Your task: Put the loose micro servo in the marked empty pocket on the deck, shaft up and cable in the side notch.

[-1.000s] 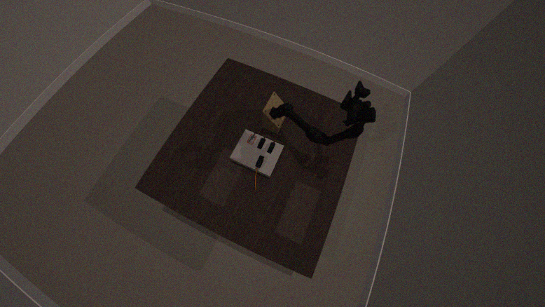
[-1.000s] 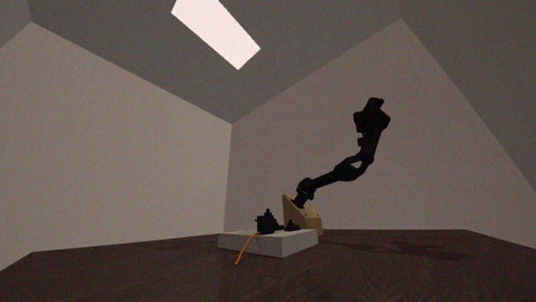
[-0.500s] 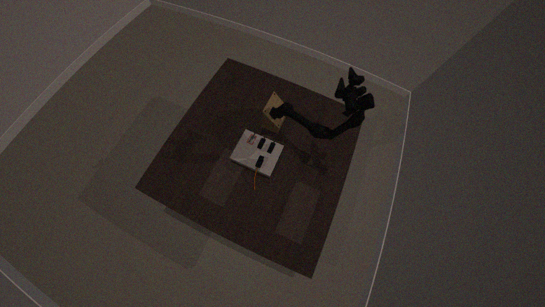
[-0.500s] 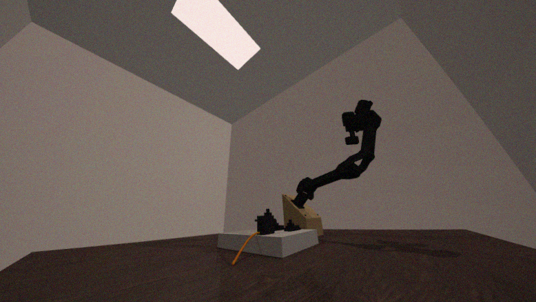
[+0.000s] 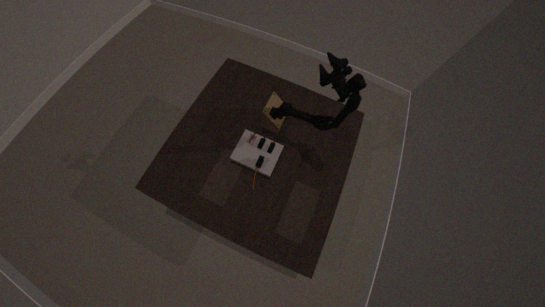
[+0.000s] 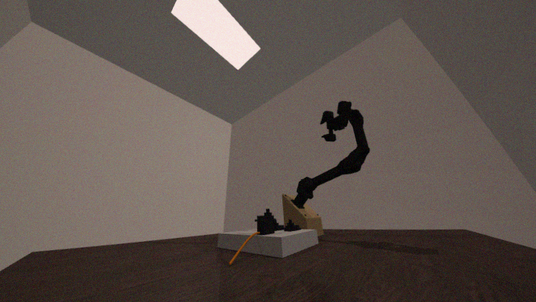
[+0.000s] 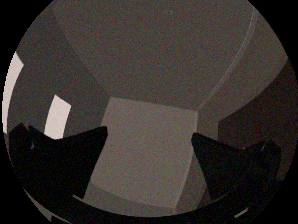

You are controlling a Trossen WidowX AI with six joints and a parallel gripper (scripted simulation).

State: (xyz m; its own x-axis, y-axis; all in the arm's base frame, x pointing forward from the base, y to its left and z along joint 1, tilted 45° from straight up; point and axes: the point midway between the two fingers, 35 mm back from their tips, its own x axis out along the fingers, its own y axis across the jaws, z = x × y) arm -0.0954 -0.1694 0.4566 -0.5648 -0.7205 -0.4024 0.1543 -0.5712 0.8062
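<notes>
My gripper tip is now 58 cm above the robot deck, 42 cm short of it and 18 cm to the left of it.
</notes>
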